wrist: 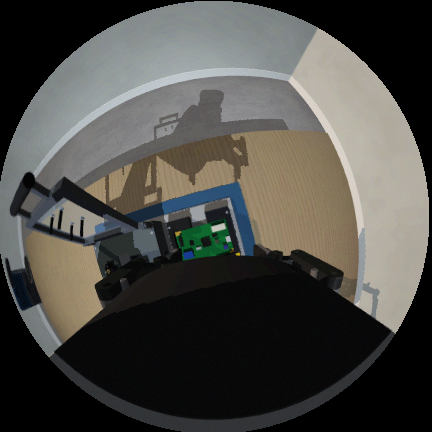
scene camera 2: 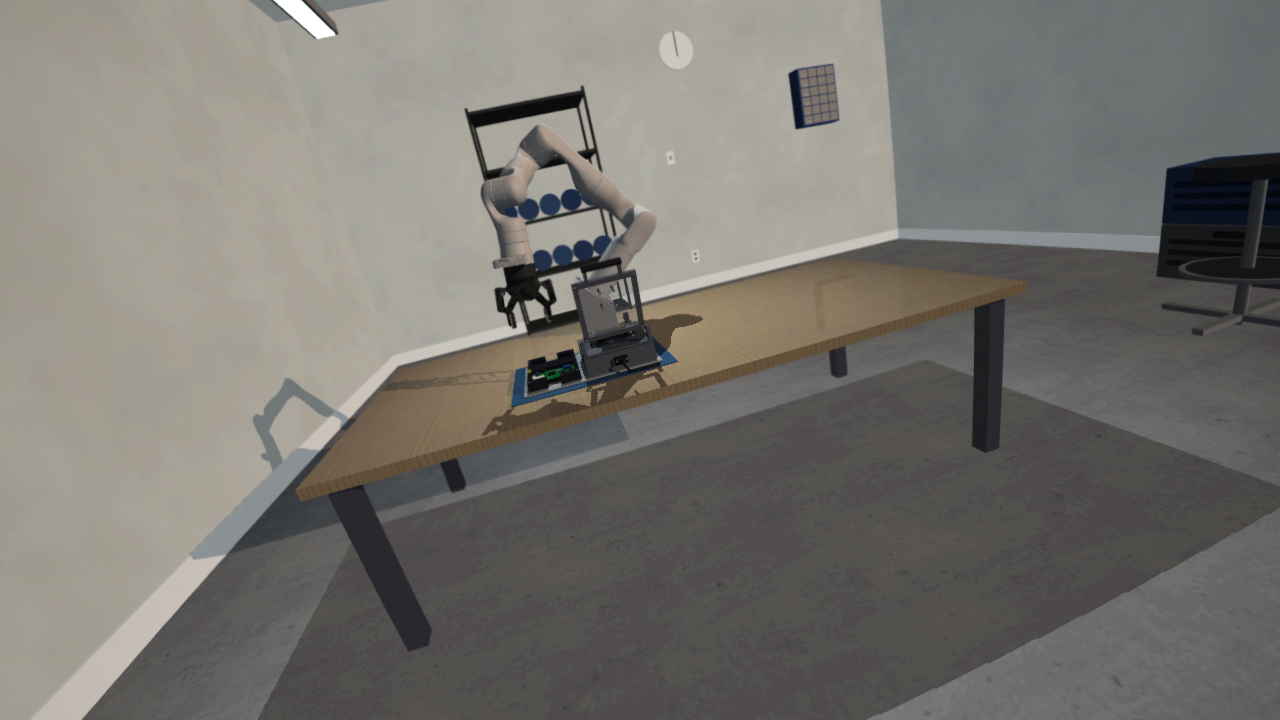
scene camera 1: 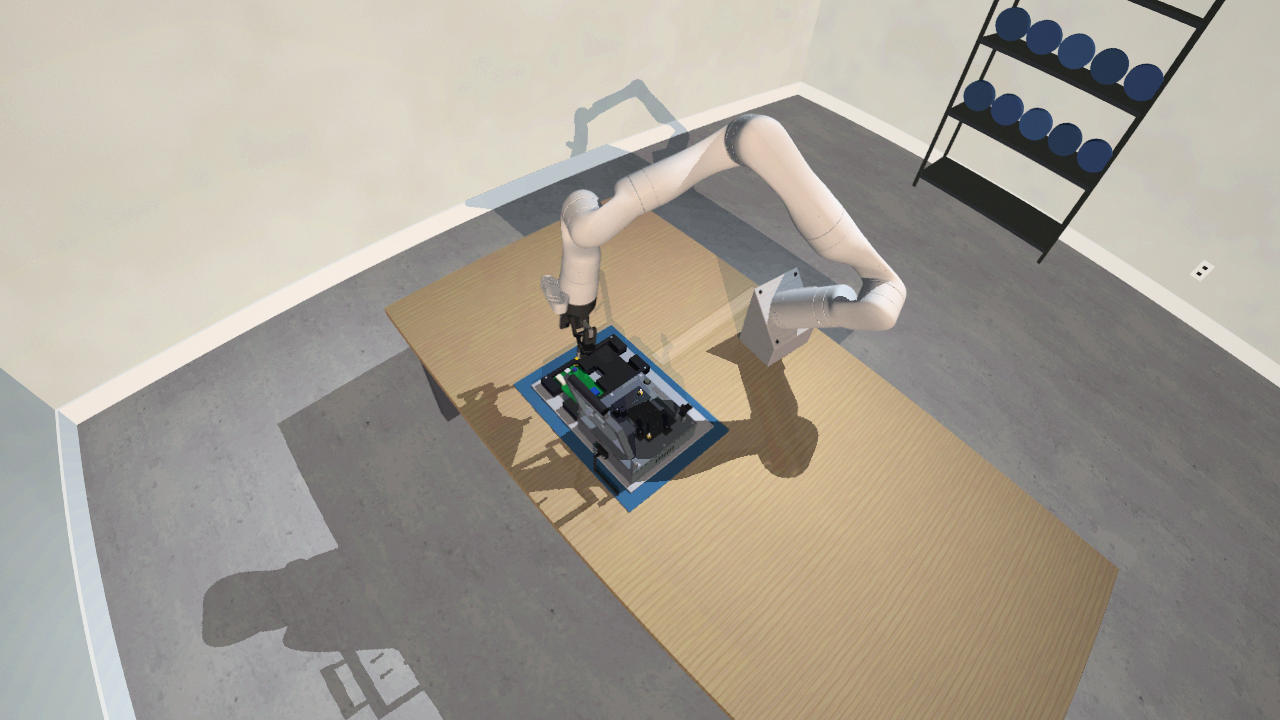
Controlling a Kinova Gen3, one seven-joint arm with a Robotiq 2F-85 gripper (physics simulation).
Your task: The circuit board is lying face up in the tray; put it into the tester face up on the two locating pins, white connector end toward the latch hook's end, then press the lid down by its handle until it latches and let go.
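Places are measured from the arm's base along level axes (x ahead, y left, z up), in millimetres.
Where they show: gripper, fingertip midpoint: (scene camera 2: 531,325) (scene camera 1: 572,341); arm's base at its link origin: (scene camera 1: 784,310).
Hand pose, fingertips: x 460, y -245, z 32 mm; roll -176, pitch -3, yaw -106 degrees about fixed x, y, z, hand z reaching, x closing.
Things, the pixels of their centre, and the offset from my fingertips. Level surfaces: height alone.
- green circuit board at the middle of its body: (wrist: 203,242) (scene camera 1: 578,384) (scene camera 2: 553,372) dz -130, dx +4, dy +19 mm
- black handle at the middle of its body: (scene camera 1: 587,394) (scene camera 2: 600,265) dz +114, dx +122, dy +182 mm
- blue mat at its surface level: dz -151 mm
- wooden table at its surface level: dz -154 mm
The green circuit board (scene camera 1: 586,383) (scene camera 2: 553,375) (wrist: 200,239) lies face up in the black tray (scene camera 1: 614,360) (wrist: 180,224), its white connector (wrist: 218,227) at the end away from the tester. My gripper (scene camera 1: 583,350) (scene camera 2: 530,319) (wrist: 217,255) is open and empty, above the tray; in the wrist view its fingers stand wide on either side of the board. The tester (scene camera 1: 666,445) (scene camera 2: 617,360) (wrist: 132,244) stands beside the tray. Its lid (scene camera 2: 578,310) (wrist: 102,208) stands raised, with the black handle (scene camera 2: 600,265) (wrist: 22,194) at its top. The locating pins and latch hook are too small to make out surely.
The tray and tester stand on a blue mat (scene camera 1: 629,502) (wrist: 240,199) near the edge of the wooden table (scene camera 1: 805,555) (scene camera 2: 805,300). The raised lid stands tall close beside my gripper. My arm's base (scene camera 1: 760,335) is at the opposite table edge. A shelf rack (scene camera 2: 526,107) stands by the wall.
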